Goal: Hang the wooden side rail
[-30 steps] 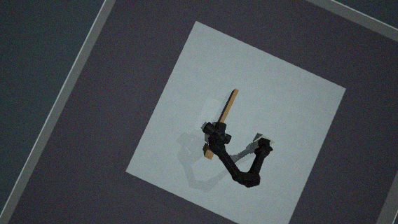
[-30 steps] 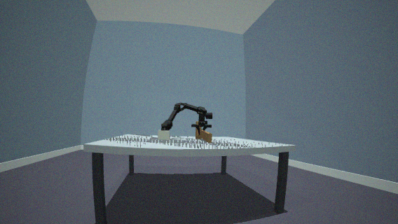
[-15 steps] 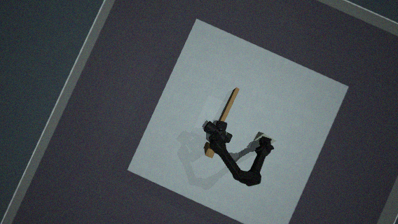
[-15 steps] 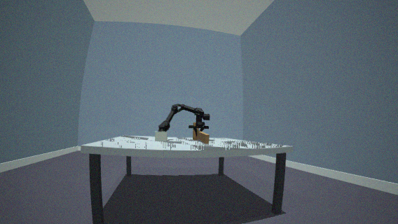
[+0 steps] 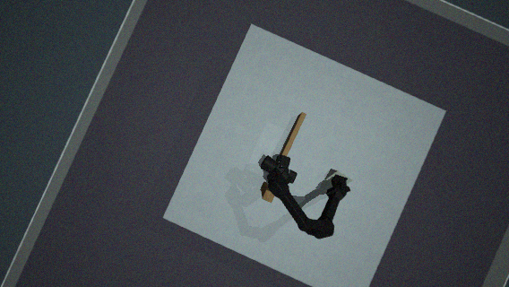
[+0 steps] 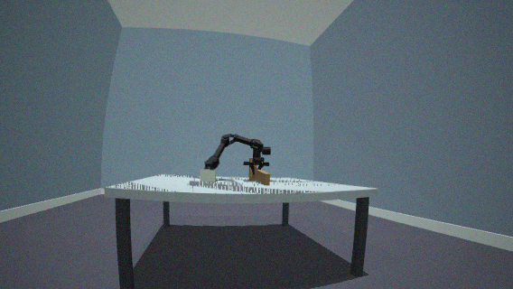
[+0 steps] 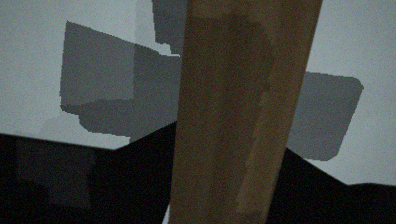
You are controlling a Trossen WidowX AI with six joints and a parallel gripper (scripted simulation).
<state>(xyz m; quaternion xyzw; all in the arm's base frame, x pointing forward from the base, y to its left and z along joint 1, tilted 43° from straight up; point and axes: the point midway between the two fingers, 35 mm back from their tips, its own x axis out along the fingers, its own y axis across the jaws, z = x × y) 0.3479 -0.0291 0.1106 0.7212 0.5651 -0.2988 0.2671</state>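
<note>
My gripper tip is now 130 mm to the right of the headboard post, 40 mm below it and 20 mm short of it.
</note>
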